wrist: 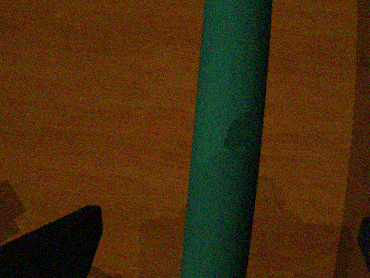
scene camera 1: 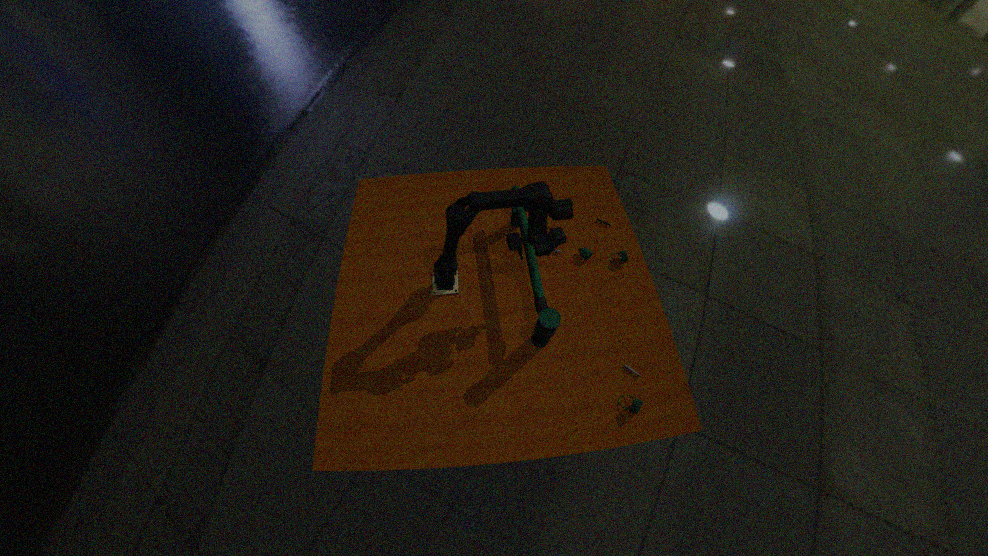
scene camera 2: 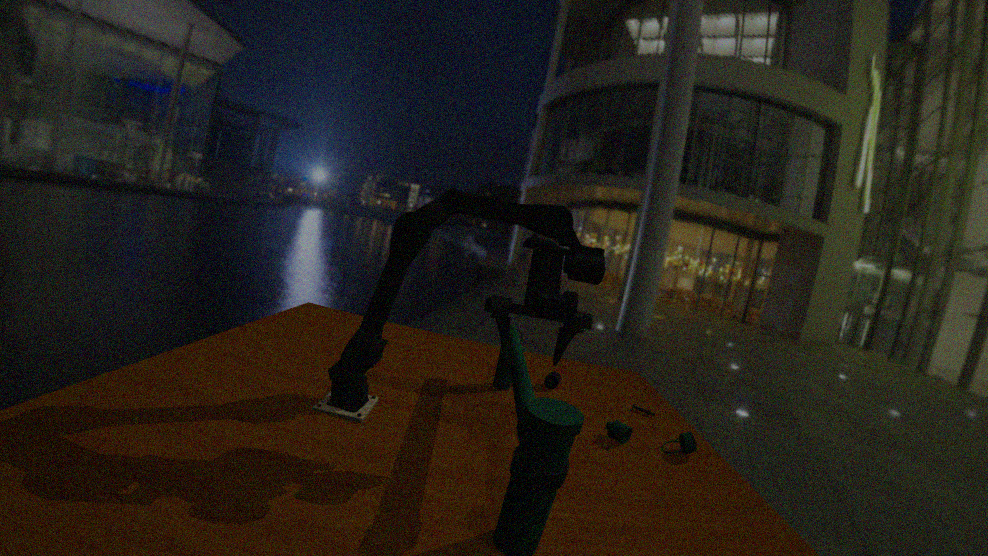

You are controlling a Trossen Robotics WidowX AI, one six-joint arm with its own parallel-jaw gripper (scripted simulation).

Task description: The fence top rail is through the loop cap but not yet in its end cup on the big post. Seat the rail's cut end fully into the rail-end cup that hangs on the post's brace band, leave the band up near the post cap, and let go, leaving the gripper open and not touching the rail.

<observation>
my gripper: wrist 232, 225; scene camera 1; scene camera 2
green top rail: wrist; scene camera 1 536, 282; scene camera 2
same spot on my gripper: [scene camera 1: 544, 242] = [scene camera 2: 554, 295]
same spot on green top rail: [wrist: 231, 94] = [scene camera 2: 528, 390]
</observation>
